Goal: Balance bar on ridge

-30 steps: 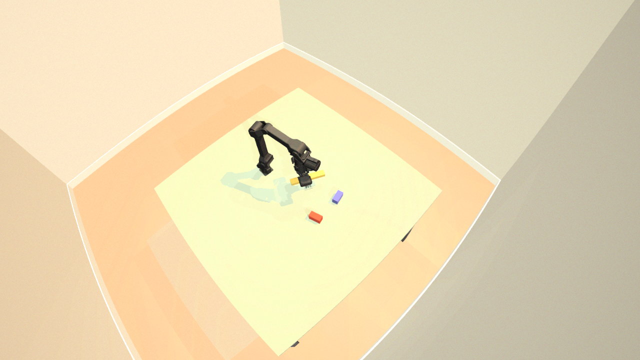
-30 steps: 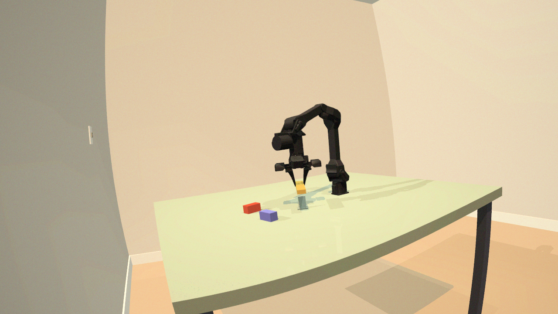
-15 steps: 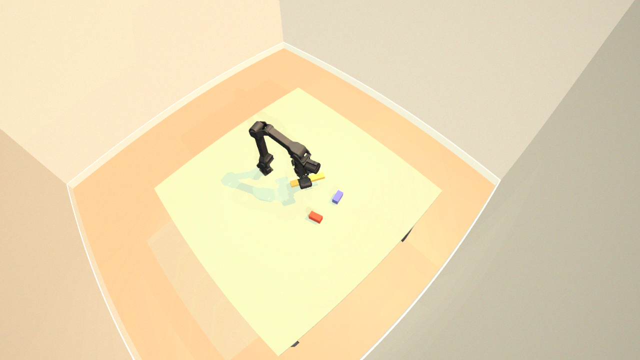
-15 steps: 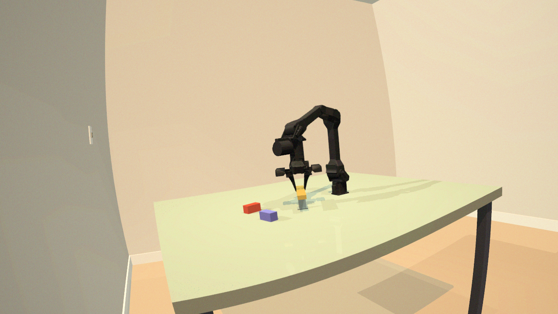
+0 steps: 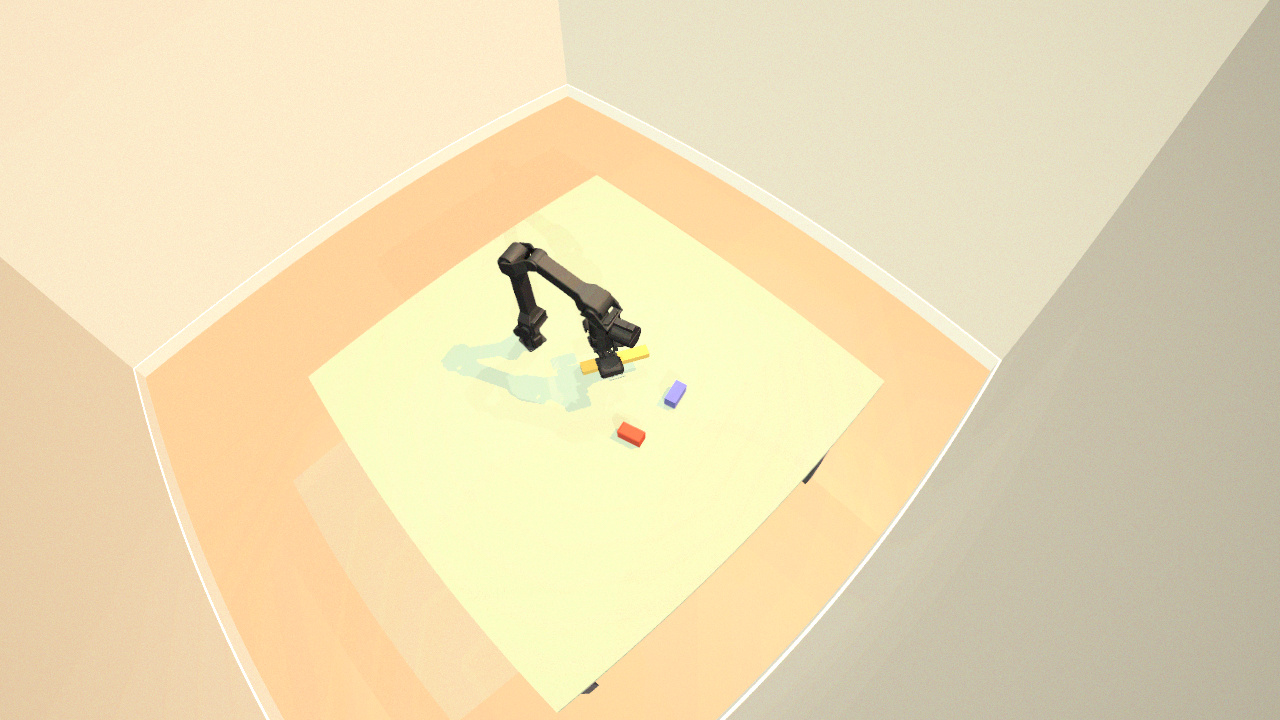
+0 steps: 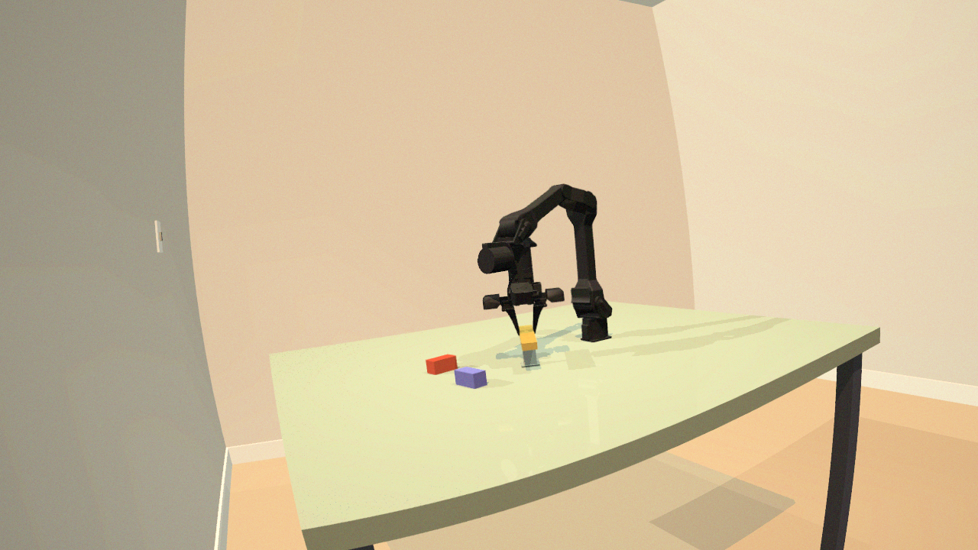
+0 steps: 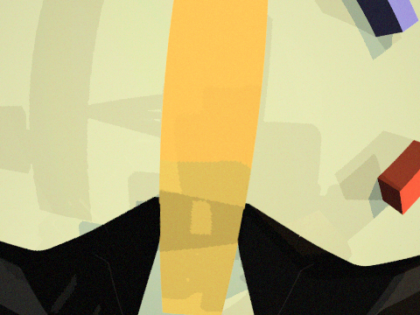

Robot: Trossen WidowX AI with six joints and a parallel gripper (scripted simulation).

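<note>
Now: gripper tip 10 mm short of the yellow bar and 30 mm to the right of it. Also, from my gripper tip: purple block (190 mm ahead, 90 mm to the left, 50 mm below); red block (190 mm ahead, 80 mm to the right, 50 mm below).
</note>
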